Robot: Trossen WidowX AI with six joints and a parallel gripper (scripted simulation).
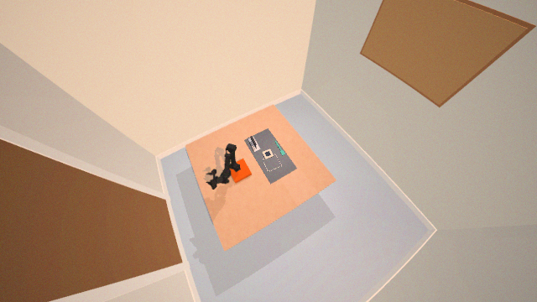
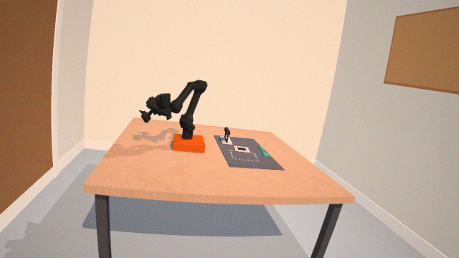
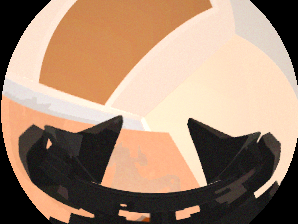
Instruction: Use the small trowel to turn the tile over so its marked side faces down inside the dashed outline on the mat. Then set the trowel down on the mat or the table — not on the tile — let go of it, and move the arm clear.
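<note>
Right now my gripper tip is 61 cm short of the small trowel, 18 cm to the right of it and 19 cm above it. Also, from my gripper tip: white tile: 68 cm ahead, 1 cm to the right, 22 cm below; then grey mat: 70 cm ahead, 1 cm to the right, 25 cm below; then teal strip: 83 cm ahead, 4 cm to the right, 22 cm below.
</note>
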